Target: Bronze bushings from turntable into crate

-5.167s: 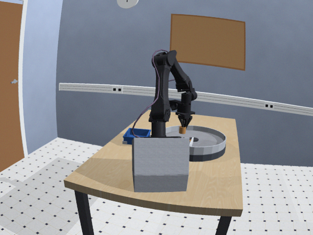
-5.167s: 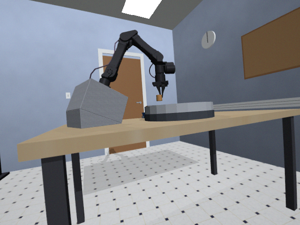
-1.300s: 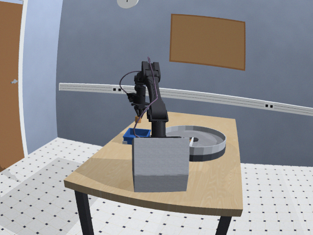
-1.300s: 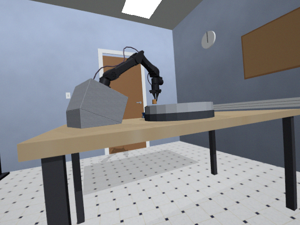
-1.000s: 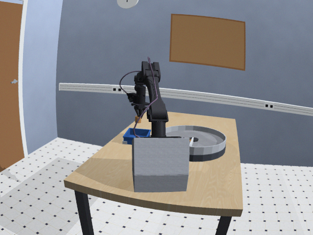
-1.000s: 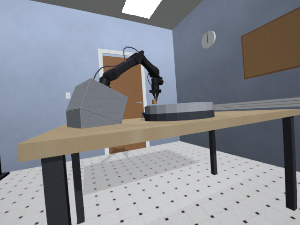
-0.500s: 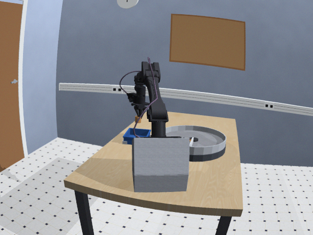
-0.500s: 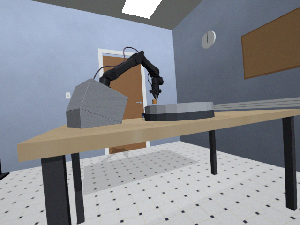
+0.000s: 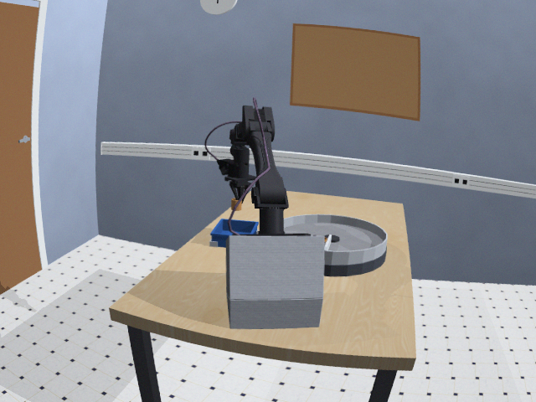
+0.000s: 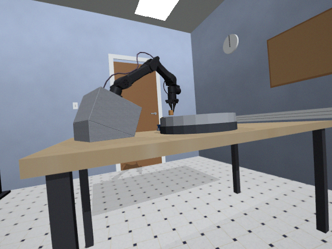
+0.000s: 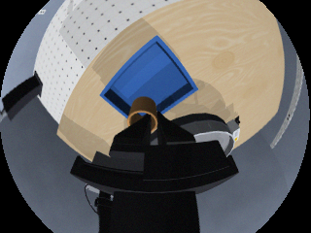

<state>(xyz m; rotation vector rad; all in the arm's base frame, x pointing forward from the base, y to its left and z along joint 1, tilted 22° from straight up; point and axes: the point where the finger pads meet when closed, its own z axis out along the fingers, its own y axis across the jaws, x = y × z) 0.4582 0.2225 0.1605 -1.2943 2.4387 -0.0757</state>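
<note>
Right now my hand is 1 cm past the blue crate, 1 cm to the right of it and 12 cm above it. From my hand the other things lie so: grey turntable: 3 cm behind, 35 cm to the right, 9 cm below.
</note>
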